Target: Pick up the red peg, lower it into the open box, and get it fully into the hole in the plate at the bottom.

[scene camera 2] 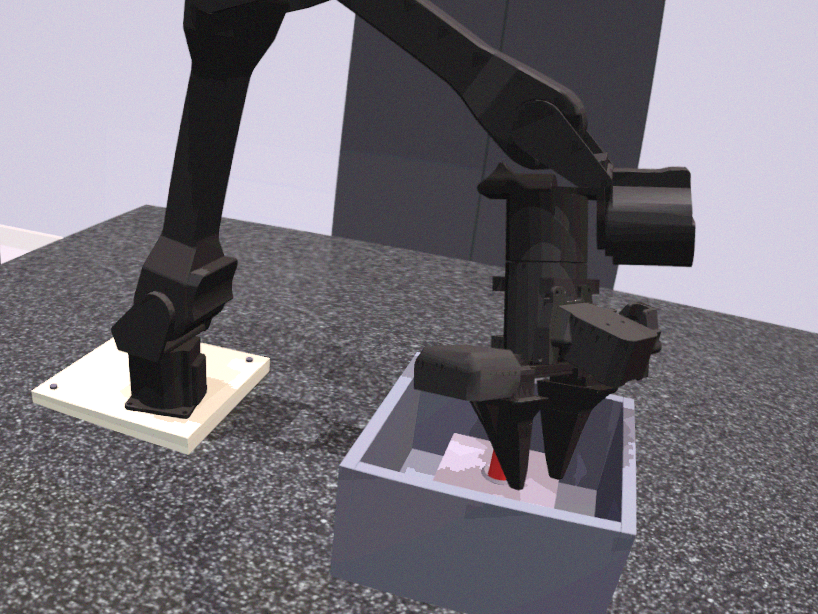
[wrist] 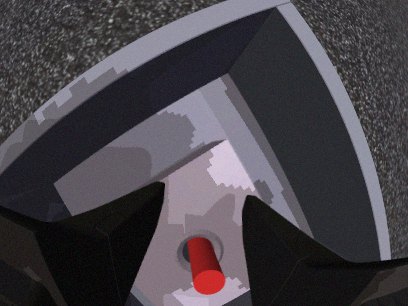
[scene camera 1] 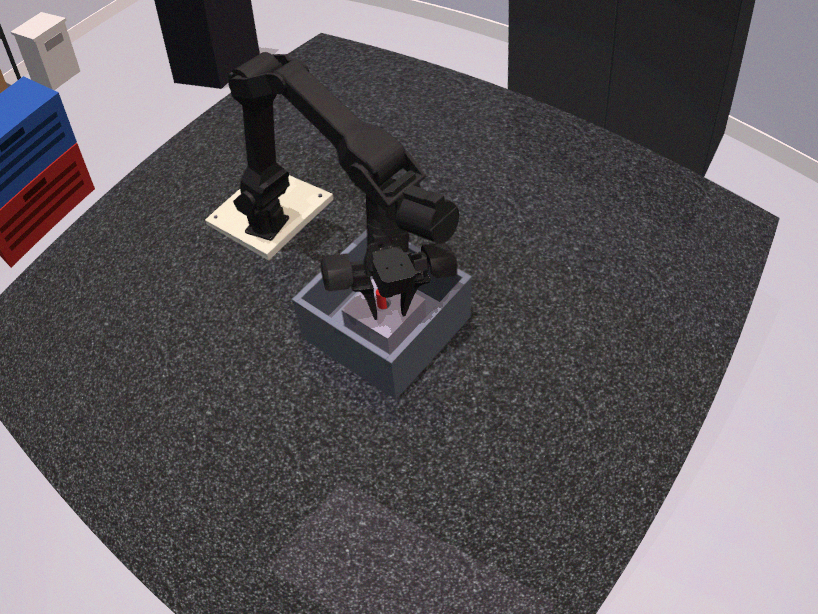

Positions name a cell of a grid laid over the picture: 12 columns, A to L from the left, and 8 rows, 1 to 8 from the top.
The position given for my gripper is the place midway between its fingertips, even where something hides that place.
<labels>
My gripper shows in scene camera 2 (H7), in the wrist view (G6) and in scene camera 1 (F5).
</labels>
